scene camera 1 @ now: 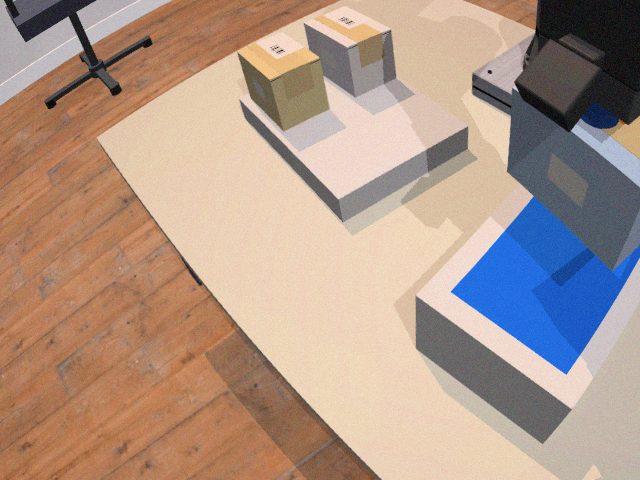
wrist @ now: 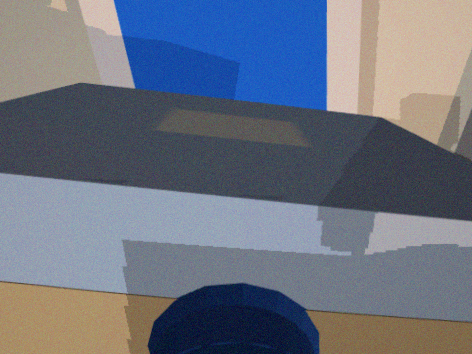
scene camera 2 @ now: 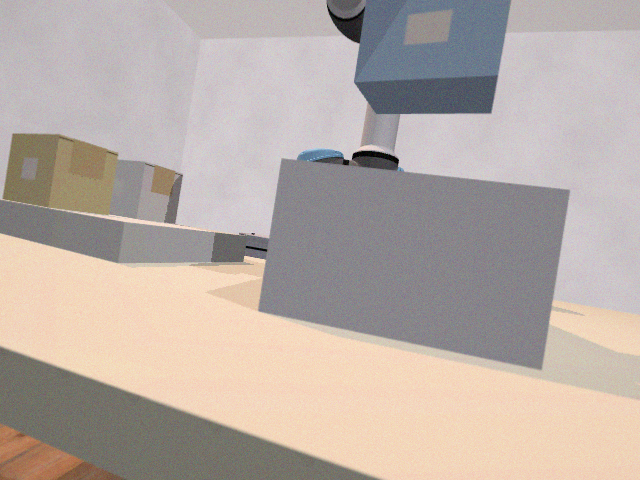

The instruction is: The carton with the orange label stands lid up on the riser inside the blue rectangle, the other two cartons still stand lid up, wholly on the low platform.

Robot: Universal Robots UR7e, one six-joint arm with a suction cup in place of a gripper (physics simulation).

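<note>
My suction cup is on the tan-taped lid of a blue-grey carton and holds it upright. A sliver of orange shows by the cup in scene camera 1; the label is mostly hidden. The carton hangs above the tall riser, with a gap under it, over the far part of the blue rectangle. A yellow-brown carton and a grey carton stand lid up on the low platform.
The pale table carries both supports. The robot's base plate is at the back right in scene camera 1, partly behind the dark wrist parts. A black stand is on the wooden floor beyond the table.
</note>
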